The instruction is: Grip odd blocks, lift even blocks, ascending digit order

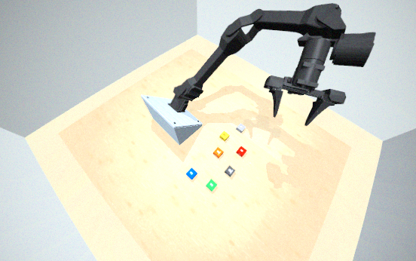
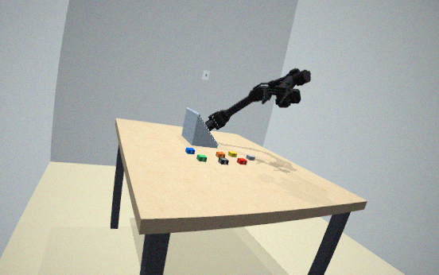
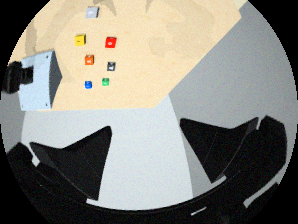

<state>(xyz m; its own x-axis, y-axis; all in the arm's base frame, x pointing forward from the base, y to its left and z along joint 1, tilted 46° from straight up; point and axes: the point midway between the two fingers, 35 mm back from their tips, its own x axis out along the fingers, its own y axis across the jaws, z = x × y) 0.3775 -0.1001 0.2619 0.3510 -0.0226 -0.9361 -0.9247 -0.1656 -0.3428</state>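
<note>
Now: the red block 5 cm behind my gripper tip, 3 cm to the right of it and 27 cm below it. Round my gripper tip: yellow block (16 cm behind, 3 cm to the right, 27 cm below); light grey block (13 cm behind, 6 cm to the left, 27 cm below); dark grey block (4 cm behind, 14 cm to the right, 27 cm below).
</note>
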